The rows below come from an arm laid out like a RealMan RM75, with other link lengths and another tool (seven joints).
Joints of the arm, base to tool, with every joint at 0 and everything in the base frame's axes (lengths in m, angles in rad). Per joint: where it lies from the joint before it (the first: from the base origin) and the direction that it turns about. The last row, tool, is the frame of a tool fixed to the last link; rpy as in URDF.
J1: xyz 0.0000 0.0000 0.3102 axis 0 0 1
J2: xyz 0.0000 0.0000 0.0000 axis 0 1 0
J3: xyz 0.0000 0.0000 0.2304 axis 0 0 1
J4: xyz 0.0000 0.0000 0.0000 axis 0 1 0
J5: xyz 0.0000 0.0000 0.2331 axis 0 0 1
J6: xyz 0.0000 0.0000 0.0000 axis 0 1 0
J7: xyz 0.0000 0.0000 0.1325 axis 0 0 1
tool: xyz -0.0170 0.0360 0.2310 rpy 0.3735 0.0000 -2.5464
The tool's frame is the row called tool.
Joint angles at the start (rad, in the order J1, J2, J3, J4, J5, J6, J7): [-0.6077 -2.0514 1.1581 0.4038 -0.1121 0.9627 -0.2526]
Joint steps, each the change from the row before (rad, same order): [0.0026 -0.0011 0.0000 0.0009 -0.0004 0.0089 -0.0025]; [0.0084 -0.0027 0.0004 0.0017 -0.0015 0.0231 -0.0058]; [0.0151 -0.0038 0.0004 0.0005 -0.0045 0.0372 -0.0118]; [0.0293 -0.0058 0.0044 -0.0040 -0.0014 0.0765 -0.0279]
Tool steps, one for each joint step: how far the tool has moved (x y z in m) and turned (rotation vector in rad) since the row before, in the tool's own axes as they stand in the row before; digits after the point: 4 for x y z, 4 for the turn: [-0.0020 0.0011 -0.0013 -0.0039 -0.0070 -0.0004]; [-0.0042 0.0031 -0.0041 -0.0105 -0.0157 -0.0005]; [-0.0049 0.0058 -0.0077 -0.0188 -0.0226 -0.0041]; [-0.0107 0.0080 -0.0153 -0.0266 -0.0465 -0.0048]
